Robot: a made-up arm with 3 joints. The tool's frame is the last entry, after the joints. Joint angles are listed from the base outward. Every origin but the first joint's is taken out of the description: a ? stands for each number. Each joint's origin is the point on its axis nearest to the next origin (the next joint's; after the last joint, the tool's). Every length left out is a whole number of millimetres.
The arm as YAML. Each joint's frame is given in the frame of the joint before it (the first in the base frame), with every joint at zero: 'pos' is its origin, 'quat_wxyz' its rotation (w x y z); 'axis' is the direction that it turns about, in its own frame. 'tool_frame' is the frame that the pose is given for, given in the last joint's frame.
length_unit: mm
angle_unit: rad
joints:
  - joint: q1
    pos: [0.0, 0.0, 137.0]
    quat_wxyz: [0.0, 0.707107, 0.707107, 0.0]
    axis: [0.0, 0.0, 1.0]
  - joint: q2
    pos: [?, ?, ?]
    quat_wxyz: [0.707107, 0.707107, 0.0, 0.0]
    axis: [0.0, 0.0, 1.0]
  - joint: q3
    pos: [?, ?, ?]
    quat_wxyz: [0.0, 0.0, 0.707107, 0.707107]
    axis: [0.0, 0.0, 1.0]
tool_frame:
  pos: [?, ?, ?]
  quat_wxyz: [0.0, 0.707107, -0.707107, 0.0]
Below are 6 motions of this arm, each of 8 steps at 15 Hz.
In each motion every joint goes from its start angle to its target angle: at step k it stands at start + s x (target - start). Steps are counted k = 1, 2, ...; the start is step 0. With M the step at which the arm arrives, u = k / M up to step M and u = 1 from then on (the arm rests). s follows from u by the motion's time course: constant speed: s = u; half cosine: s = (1 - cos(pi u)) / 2; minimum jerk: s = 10 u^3 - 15 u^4 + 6 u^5.
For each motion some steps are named. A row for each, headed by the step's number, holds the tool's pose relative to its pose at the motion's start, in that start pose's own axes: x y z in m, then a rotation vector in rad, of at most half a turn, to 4 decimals.
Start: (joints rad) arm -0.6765 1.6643 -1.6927
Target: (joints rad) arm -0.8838 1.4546 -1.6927
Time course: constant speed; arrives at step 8
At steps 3, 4, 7, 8:
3: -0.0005 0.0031 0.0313 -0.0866 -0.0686 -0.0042
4: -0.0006 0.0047 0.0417 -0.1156 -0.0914 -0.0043
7: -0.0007 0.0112 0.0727 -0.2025 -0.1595 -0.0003
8: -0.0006 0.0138 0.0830 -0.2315 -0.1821 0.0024

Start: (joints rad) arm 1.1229 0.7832 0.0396
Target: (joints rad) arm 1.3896 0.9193 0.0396
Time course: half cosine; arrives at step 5
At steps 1, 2, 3, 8:
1: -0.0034 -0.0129 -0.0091 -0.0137 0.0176 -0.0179
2: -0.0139 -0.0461 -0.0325 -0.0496 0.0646 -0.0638
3: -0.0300 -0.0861 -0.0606 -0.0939 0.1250 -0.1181
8: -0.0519 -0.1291 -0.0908 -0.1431 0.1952 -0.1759

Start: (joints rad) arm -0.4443 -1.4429 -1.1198
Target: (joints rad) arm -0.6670 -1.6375 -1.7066
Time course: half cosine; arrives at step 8
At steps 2, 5, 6, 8:
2: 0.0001 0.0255 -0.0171 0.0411 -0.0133 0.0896
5: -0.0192 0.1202 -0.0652 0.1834 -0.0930 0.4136
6: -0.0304 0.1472 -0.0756 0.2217 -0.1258 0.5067
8: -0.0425 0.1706 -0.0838 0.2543 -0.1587 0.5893

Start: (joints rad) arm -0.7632 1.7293 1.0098
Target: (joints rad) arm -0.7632 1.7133 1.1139
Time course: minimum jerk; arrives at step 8
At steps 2, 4, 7, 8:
2: 0.0000 -0.0027 -0.0008 0.0009 0.0014 -0.0108
4: -0.0003 -0.0131 -0.0037 0.0041 0.0069 -0.0520
7: -0.0012 -0.0257 -0.0074 0.0077 0.0137 -0.1024
8: -0.0013 -0.0262 -0.0076 0.0078 0.0140 -0.1041

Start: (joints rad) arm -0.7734 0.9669 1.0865
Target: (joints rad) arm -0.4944 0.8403 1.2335
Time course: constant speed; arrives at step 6
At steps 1, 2, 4, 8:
1: 0.0066 -0.0234 -0.0309 -0.0242 0.0361 -0.0513
2: 0.0114 -0.0481 -0.0610 -0.0489 0.0713 -0.1034
4: 0.0153 -0.1013 -0.1181 -0.0993 0.1391 -0.2098
8: 0.0116 -0.1585 -0.1707 -0.1513 0.2035 -0.3190

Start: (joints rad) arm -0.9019 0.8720 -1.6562
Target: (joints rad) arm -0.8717 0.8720 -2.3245
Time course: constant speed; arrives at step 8
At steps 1, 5, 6, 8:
1: -0.0023 0.0211 -0.0011 0.0029 -0.0004 0.0811
5: -0.0276 0.1027 -0.0045 0.0139 -0.0042 0.4055
6: -0.0379 0.1217 -0.0051 0.0165 -0.0058 0.4866
8: -0.0627 0.1572 -0.0060 0.0215 -0.0096 0.6488

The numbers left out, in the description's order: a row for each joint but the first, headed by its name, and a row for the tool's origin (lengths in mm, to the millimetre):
q2: 50.0 436.0 0.0
q3: -247.0 26.0 0.0
tool: -5.0 -254.0 0.0

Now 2 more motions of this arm.
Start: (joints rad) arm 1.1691 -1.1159 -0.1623
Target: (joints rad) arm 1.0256 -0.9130 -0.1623
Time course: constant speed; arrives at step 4
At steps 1, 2, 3, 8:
1: 0.0020 0.0096 -0.0119 -0.0449 0.0396 0.0166
2: 0.0039 0.0197 -0.0238 -0.0899 0.0784 0.0348
3: 0.0057 0.0303 -0.0356 -0.1350 0.1162 0.0546
8: 0.0072 0.0416 -0.0475 -0.1802 0.1532 0.0759

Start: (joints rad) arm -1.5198 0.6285 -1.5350
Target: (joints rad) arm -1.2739 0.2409 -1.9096
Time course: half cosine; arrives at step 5
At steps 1, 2, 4, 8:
1: -0.0075 0.0080 -0.0057 0.0141 -0.0368 0.0165
2: -0.0273 0.0297 -0.0195 0.0414 -0.1351 0.0572
4: -0.0710 0.0828 -0.0471 0.0505 -0.3587 0.1341
8: -0.0781 0.0924 -0.0518 0.0448 -0.3965 0.1452

